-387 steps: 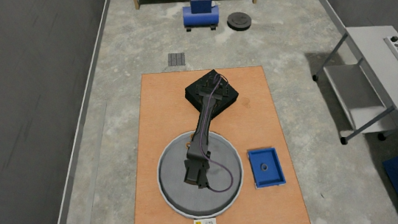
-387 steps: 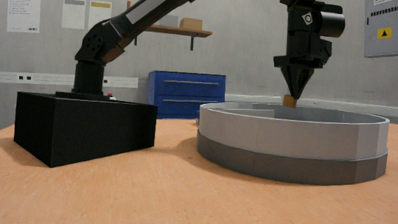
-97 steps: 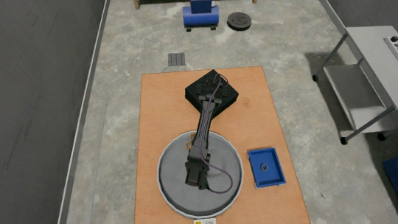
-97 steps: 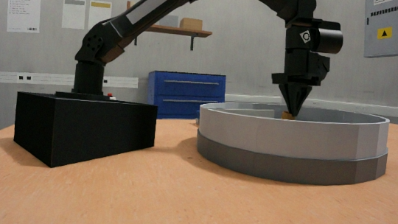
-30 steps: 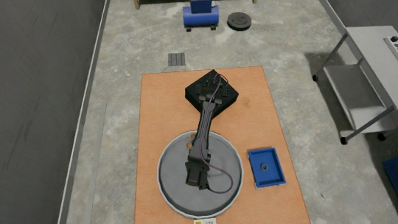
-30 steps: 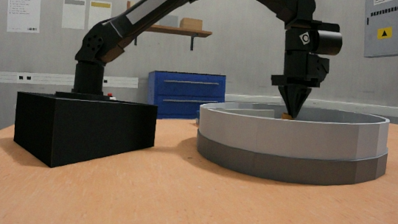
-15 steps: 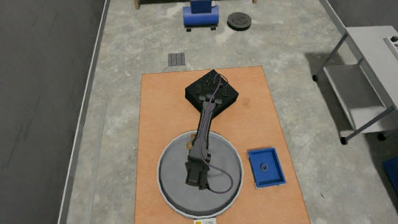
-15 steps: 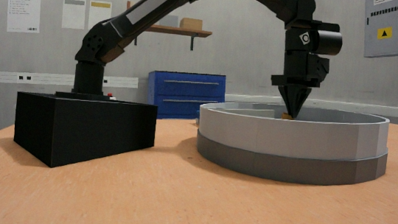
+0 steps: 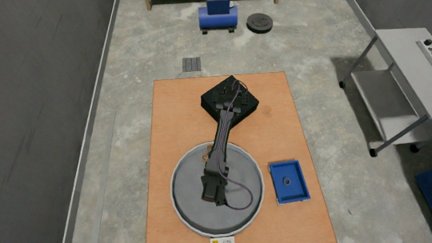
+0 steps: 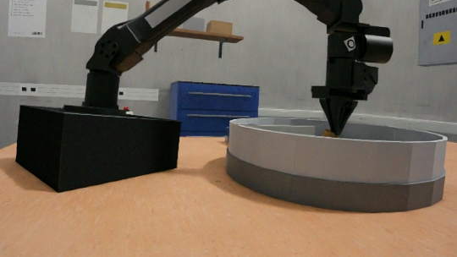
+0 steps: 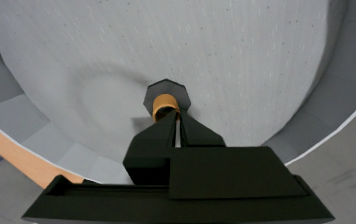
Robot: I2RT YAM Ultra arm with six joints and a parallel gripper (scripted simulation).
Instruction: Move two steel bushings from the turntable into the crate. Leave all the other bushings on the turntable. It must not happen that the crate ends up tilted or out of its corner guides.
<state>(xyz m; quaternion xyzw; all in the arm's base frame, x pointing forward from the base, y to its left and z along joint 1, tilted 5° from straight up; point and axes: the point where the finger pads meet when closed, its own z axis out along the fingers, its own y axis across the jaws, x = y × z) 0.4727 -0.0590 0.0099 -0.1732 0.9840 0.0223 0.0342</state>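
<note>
Right now my hand is 4 cm above the grey turntable, 1 cm to the right of it and 1 cm past it. From my hand the other things lie so: blue crate (36 cm to the left, 6 cm below, 6 cm behind).
</note>
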